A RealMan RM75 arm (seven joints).
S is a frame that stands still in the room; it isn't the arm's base.
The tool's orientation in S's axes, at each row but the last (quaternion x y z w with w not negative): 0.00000 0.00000 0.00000 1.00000; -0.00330 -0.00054 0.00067 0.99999; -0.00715 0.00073 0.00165 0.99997; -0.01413 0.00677 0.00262 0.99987; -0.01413 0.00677 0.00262 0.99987; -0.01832 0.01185 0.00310 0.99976; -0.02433 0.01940 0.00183 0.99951; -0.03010 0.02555 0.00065 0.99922; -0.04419 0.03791 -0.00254 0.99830; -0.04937 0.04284 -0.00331 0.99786; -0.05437 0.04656 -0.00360 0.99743
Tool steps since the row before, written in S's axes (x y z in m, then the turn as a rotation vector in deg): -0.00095 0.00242 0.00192 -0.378 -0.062 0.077; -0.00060 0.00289 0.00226 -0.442 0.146 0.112; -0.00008 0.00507 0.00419 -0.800 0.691 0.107; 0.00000 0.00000 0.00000 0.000 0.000 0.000; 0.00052 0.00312 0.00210 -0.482 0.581 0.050; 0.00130 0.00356 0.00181 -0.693 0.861 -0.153; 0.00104 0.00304 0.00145 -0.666 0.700 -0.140; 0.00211 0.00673 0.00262 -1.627 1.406 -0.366; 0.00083 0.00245 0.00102 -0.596 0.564 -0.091; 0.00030 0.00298 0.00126 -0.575 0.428 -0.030; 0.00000 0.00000 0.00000 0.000 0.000 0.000
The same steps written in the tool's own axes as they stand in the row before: -0.00095 0.00242 0.00192 -0.378 -0.062 0.077; -0.00059 0.00288 0.00228 -0.442 0.146 0.113; -0.00007 0.00501 0.00426 -0.798 0.692 0.116; 0.00000 0.00000 0.00000 0.000 0.000 0.000; 0.00051 0.00306 0.00219 -0.480 0.582 0.060; 0.00128 0.00348 0.00197 -0.684 0.871 -0.138; 0.00099 0.00296 0.00164 -0.658 0.709 -0.131; 0.00197 0.00655 0.00312 -1.607 1.430 -0.363; 0.00073 0.00235 0.00129 -0.592 0.569 -0.086; 0.00016 0.00284 0.00157 -0.575 0.428 -0.037; 0.00000 0.00000 0.00000 0.000 0.000 0.000
